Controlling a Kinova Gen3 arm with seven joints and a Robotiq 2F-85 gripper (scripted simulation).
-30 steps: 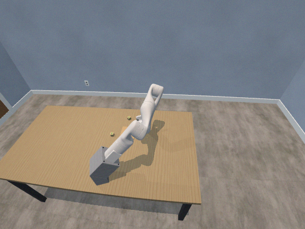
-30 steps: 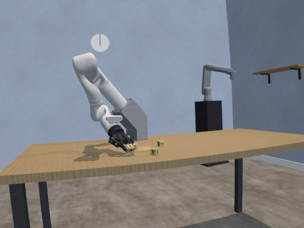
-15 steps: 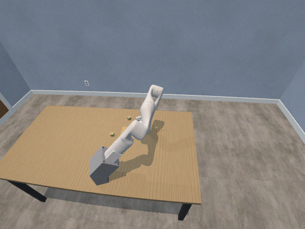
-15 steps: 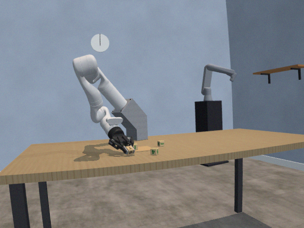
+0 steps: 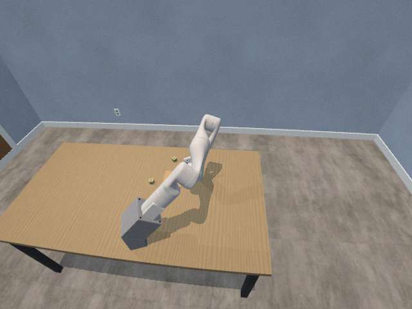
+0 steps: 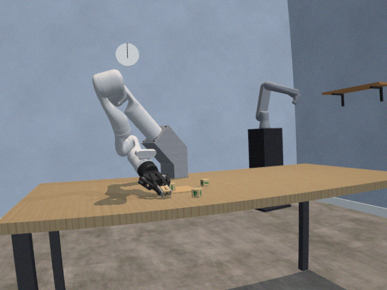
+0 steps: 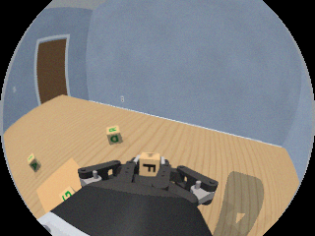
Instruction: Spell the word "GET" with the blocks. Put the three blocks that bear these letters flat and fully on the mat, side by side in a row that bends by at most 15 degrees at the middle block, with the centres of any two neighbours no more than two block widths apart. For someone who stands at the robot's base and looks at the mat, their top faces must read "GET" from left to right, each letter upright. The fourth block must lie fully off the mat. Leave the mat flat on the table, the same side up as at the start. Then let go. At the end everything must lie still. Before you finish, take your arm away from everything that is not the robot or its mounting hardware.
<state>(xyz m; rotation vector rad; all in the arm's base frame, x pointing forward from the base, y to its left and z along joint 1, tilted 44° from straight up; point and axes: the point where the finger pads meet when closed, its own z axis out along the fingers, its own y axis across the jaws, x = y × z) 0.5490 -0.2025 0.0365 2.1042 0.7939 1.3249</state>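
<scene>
My hand is right at the T block. Round my hand: G block (11 cm behind, 8 cm to the left, 1 cm below); mat (12 cm behind, 11 cm to the left, 2 cm below).
</scene>
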